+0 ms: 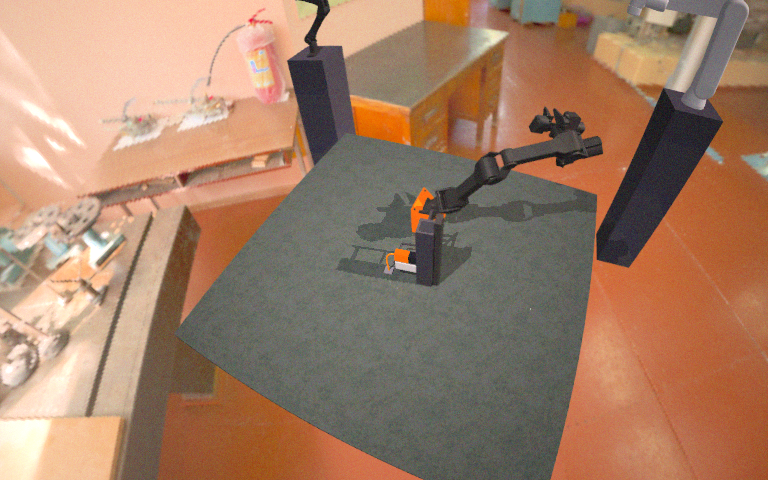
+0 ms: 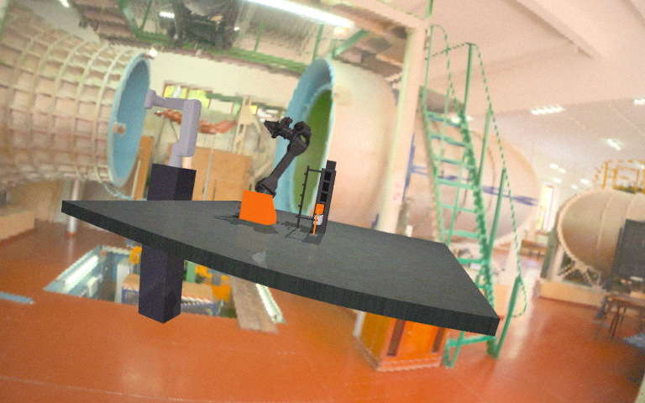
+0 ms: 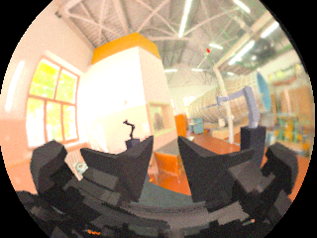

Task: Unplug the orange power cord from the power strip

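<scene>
Right now my gripper tip is 44 cm short of the orange plug, 36 cm to the left of it and 36 cm above it.
</scene>
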